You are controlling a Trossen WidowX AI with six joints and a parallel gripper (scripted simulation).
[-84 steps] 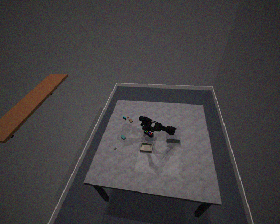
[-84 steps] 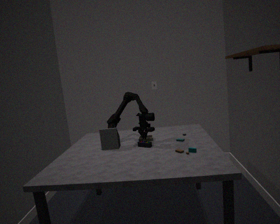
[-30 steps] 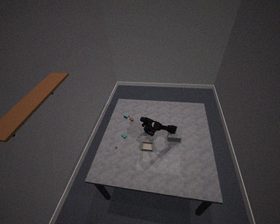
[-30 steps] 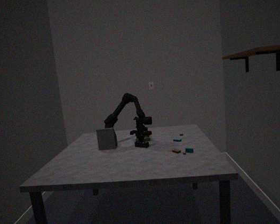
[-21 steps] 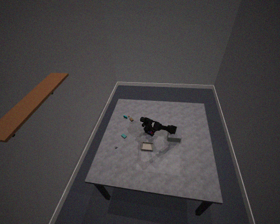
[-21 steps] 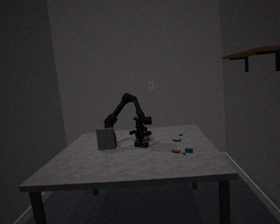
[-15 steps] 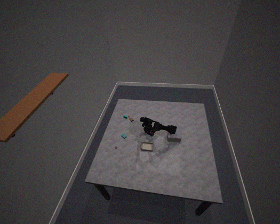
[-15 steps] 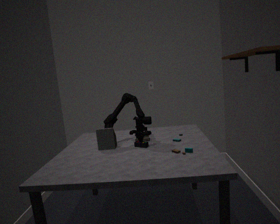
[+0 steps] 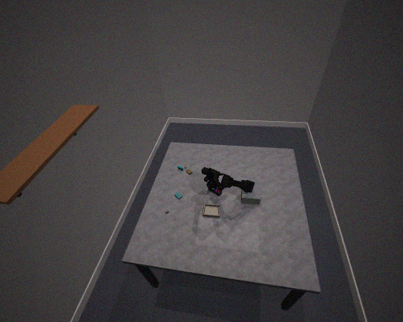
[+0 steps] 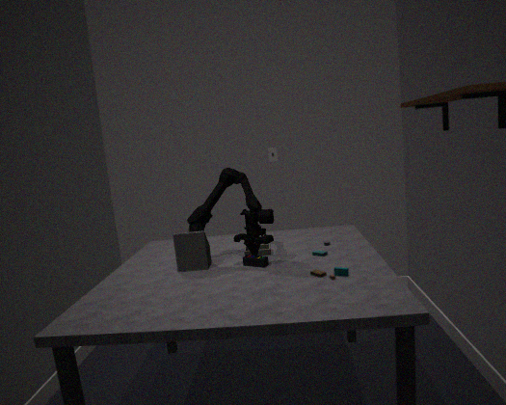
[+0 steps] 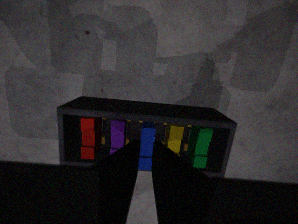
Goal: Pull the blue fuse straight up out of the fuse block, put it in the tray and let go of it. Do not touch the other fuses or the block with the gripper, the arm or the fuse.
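Right now my gripper tip is 1 cm past the shallow tray, 20 cm to the right of it and 4 cm above it.
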